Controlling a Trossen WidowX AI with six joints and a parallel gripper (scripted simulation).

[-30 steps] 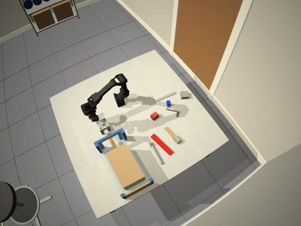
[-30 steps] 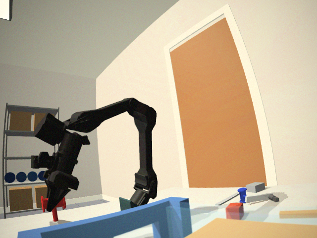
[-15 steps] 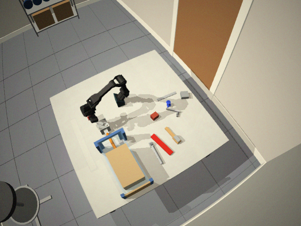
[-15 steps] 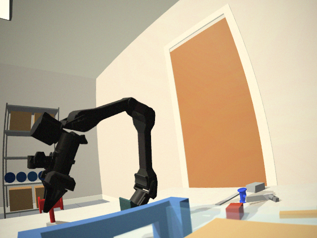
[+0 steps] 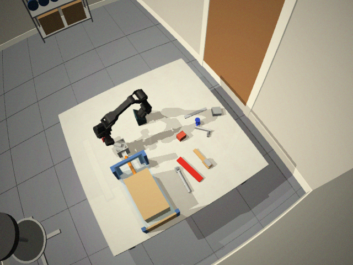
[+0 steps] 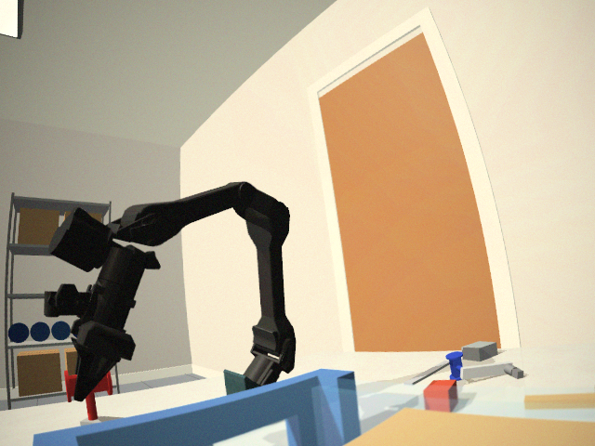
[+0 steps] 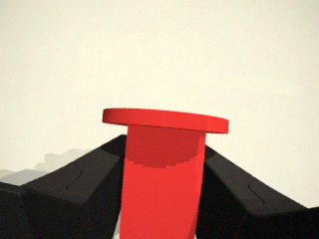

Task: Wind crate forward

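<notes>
The winch is 100 mm below my gripper tip, 80 mm to the left of it and 60 mm ahead of it. The rest, counted from my gripper tip: red bar: 470 mm ahead, 430 mm to the left, 120 mm below; then wooden brush: 550 mm to the left, 460 mm ahead, 110 mm below; then red grip: 20 mm to the left.
</notes>
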